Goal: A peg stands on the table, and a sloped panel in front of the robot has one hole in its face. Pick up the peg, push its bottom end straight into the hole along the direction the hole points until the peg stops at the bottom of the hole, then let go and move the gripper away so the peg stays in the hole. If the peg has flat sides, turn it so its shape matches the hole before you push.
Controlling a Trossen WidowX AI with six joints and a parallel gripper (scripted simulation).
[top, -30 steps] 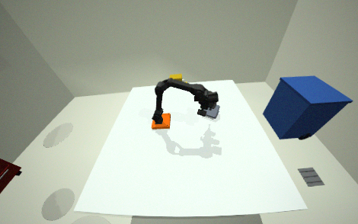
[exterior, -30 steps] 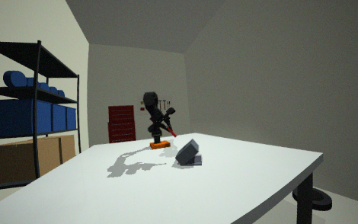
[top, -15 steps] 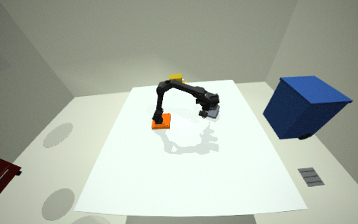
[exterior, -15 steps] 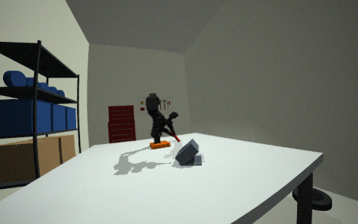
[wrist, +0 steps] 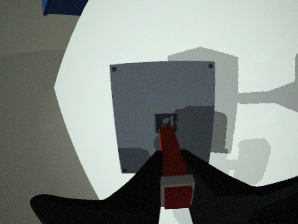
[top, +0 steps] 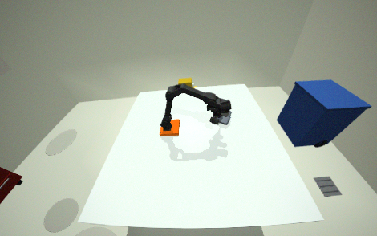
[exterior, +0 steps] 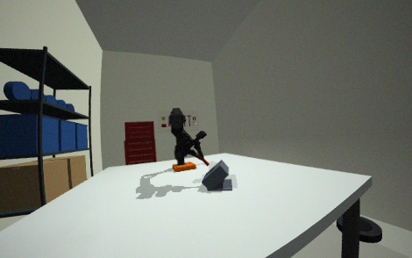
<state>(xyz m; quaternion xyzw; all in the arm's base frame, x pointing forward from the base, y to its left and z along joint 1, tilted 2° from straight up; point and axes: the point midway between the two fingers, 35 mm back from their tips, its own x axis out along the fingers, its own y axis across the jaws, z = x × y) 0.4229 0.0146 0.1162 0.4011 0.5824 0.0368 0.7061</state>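
Now: the grey sloped panel 3 cm ahead of my gripper tip, 5 cm to the left of it and 8 cm below it. The rest, counted from my gripper tip: red square-sided peg: 1 cm behind, 1 cm to the right, 1 cm above.
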